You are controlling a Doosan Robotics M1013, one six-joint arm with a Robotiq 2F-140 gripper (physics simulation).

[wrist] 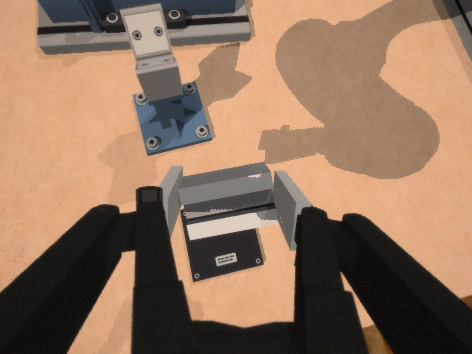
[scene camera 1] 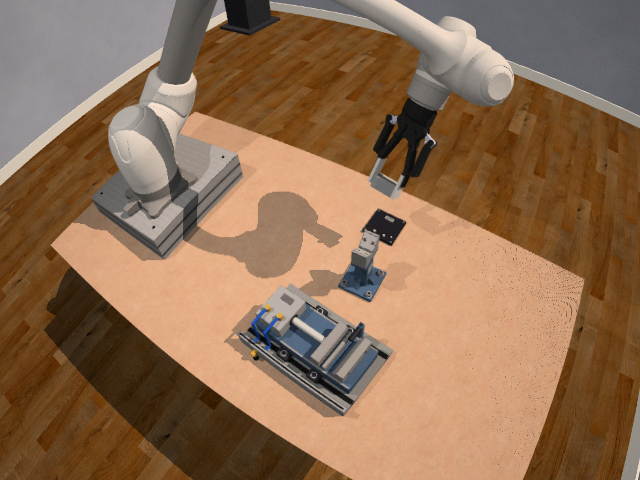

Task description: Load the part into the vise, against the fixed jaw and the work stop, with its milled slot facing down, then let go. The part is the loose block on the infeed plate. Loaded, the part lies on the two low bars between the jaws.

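Where they show: gripper, fingertip midpoint: (wrist: 228, 185) (scene camera 1: 382, 189); arm's base, link origin: (scene camera 1: 160, 187).
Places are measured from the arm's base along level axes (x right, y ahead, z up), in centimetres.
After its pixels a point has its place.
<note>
My gripper (scene camera 1: 387, 179) @[x -28.1, y 57.2, z 8.7 cm] (wrist: 228, 185) @[x -28.1, y 57.2, z 8.7 cm] is shut on the part, a light grey block (scene camera 1: 385, 187) @[x -27.7, y 58.1, z 10.4 cm] (wrist: 225, 189) @[x -28.8, y 57.7, z 11.3 cm], and holds it in the air. In the wrist view a recessed band and a thin dark line run along the part between the two finger pads. The black infeed plate (scene camera 1: 379, 221) @[x -31.4, y 55.6, z -8.1 cm] (wrist: 215, 270) @[x -35.0, y 58.9, z -8.1 cm] lies below the part. The vise (scene camera 1: 308, 338) @[x 8.3, y 62.6, z -2.9 cm] (wrist: 220, 38) @[x -1.8, y 53.5, z -7.8 cm] stands in front; its outer jaw (scene camera 1: 355, 360), the jaw on the rod side (scene camera 1: 330, 343) @[x 7.4, y 68.1, z 0.7 cm] and a dark upright stop (scene camera 1: 357, 330) @[x 1.8, y 70.9, z 0.7 cm] show in the scene view. The part is well away from the jaws.
A stand with a blue base (scene camera 1: 356, 286) @[x -10.6, y 62.2, z -7.2 cm] (wrist: 175, 132) @[x -16.6, y 61.7, z -7.0 cm] and a tilted grey head (scene camera 1: 363, 257) @[x -10.5, y 63.5, z 6.9 cm] (wrist: 159, 82) @[x -17.0, y 61.7, z 5.4 cm] rises between infeed plate and vise. Blue hoses (scene camera 1: 259, 317) @[x 12.1, y 52.8, z 2.0 cm] and a grey rail (scene camera 1: 294, 374) @[x 16.5, y 65.2, z -3.9 cm] line the vise. The arm's grey pedestal (scene camera 1: 170, 219) @[x 6.0, y 13.2, z 0.5 cm] is at the left.
</note>
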